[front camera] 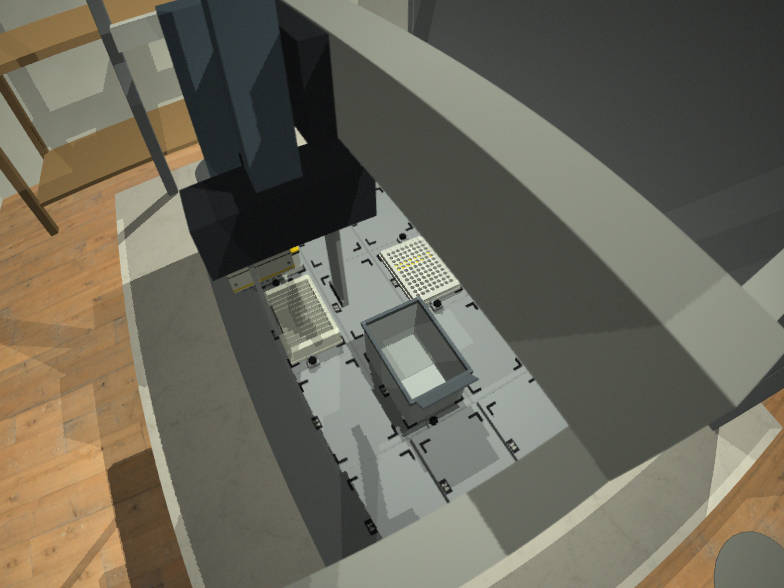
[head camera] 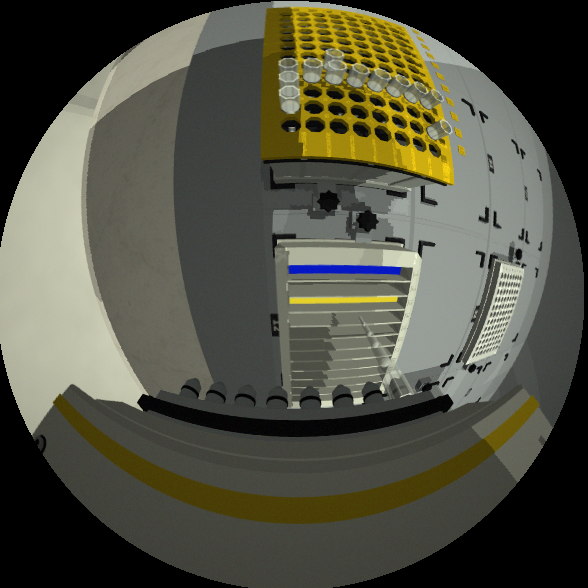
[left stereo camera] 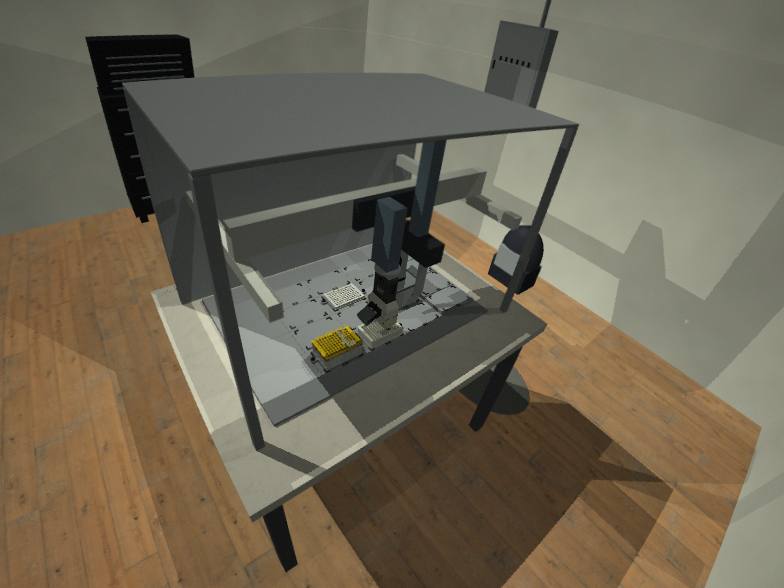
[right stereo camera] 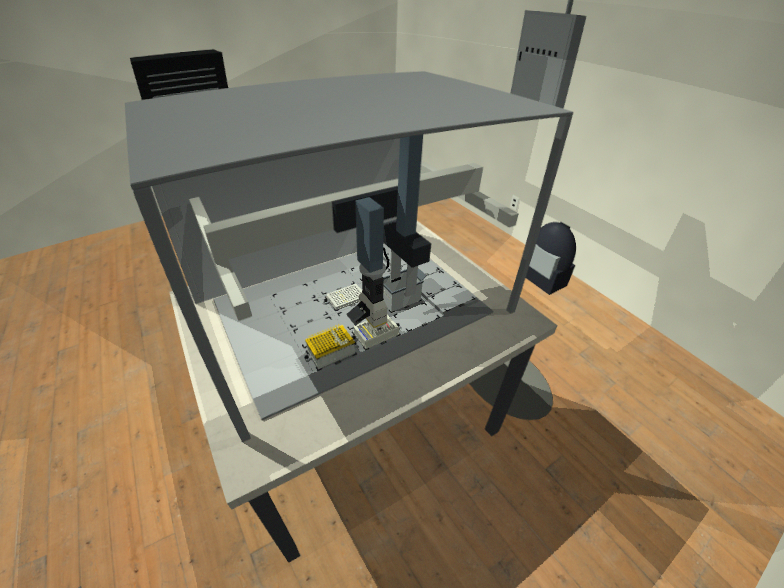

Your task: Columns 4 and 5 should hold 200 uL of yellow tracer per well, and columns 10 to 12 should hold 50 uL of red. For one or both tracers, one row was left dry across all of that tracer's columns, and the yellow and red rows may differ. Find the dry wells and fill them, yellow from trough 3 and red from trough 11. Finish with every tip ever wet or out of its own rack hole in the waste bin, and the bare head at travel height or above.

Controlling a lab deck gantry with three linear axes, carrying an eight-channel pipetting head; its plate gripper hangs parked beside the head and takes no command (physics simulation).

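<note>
The pipetting head point(head camera: 296, 425) point(left stereo camera: 387, 310) point(right stereo camera: 378, 311) stands over the trough reservoir point(head camera: 411, 285) point(front camera: 317, 350). One clear tip point(head camera: 378, 351) is on its right end channel; the other nozzles are bare. The tip slants across the trough's right part; its height and contents are unclear. Blue and yellow liquid strips show; red does not. The well plate point(front camera: 423, 272) point(head camera: 496, 315) has yellow wells; dry and red wells are unreadable. The tip rack point(head camera: 356, 148) point(left stereo camera: 332, 344) point(right stereo camera: 326, 343) holds several tips. The waste bin point(front camera: 446, 390) stands in front. The parked plate gripper point(right stereo camera: 405, 306) is open and empty.
The gantry beam point(front camera: 481, 208) crosses above the deck, over the area right of the plate. Enclosure posts point(left stereo camera: 224, 303) point(right stereo camera: 189, 316) stand at the deck's edge. Black knobs point(head camera: 328, 201) point(head camera: 366, 221) sit between the rack and the trough.
</note>
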